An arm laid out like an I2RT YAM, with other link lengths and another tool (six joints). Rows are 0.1 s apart.
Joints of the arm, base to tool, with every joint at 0 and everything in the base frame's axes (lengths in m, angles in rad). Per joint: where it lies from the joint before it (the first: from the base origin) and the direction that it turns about. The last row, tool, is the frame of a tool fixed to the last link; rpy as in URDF.
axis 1: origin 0 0 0.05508 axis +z
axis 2: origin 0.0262 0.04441 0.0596 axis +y
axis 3: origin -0.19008 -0.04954 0 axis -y
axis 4: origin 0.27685 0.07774 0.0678 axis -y
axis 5: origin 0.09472 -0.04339 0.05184 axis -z
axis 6: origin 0.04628 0 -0.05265 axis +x
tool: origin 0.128 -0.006 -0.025 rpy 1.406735 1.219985 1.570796
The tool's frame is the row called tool.
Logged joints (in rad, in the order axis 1, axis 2, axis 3, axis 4, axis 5, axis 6), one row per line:
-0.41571, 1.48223, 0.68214, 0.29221, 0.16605, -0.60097
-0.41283, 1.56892, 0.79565, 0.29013, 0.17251, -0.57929
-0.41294, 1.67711, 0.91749, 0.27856, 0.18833, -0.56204
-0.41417, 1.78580, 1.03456, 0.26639, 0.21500, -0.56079
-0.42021, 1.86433, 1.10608, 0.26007, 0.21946, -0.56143
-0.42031, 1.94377, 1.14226, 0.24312, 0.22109, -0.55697
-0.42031, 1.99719, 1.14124, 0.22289, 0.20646, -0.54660
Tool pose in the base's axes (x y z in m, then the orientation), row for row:
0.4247, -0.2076, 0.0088, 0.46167, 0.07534, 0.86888, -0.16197
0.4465, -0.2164, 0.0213, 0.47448, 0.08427, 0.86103, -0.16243
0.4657, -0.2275, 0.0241, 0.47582, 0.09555, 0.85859, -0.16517
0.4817, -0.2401, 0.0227, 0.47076, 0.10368, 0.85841, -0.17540
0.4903, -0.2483, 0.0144, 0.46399, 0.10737, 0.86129, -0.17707
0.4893, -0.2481, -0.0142, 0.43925, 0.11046, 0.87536, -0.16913
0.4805, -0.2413, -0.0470, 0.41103, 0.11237, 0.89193, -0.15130
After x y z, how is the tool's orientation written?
As a quaternion, w x y z.
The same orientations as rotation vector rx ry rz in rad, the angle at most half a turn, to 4 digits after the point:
0.1853, 2.1371, -0.3984
0.2061, 2.1058, -0.3973
0.2335, 2.0986, -0.4037
0.2540, 2.1029, -0.4297
0.2638, 2.1163, -0.4351
0.2744, 2.1749, -0.4202
0.2828, 2.2449, -0.3808

